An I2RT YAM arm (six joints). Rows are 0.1 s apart.
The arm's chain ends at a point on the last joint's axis. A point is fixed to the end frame.
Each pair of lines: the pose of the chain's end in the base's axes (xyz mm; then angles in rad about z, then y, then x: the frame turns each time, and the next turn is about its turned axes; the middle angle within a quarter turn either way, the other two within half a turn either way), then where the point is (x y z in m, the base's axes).
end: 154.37 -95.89 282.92 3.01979 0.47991 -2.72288
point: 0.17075 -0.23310 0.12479
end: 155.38 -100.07 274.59 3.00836 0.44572 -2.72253
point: 0.16478 -0.23679 0.11547
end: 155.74 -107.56 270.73 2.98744 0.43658 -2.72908
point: 0.16137 -0.24327 0.11058
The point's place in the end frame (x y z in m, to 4 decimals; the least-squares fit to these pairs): 0.0438 -0.0594 0.1966
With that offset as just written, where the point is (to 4 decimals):
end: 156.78 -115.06 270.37 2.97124 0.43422 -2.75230
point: 0.1617 -0.2474 0.1074
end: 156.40 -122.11 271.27 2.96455 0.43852 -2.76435
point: 0.1621 -0.2528 0.1070
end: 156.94 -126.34 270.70 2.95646 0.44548 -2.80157
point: 0.1658 -0.2517 0.1024
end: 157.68 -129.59 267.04 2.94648 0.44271 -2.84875
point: 0.1687 -0.2476 0.0937
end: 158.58 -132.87 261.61 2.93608 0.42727 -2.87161
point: 0.1676 -0.2468 0.0854
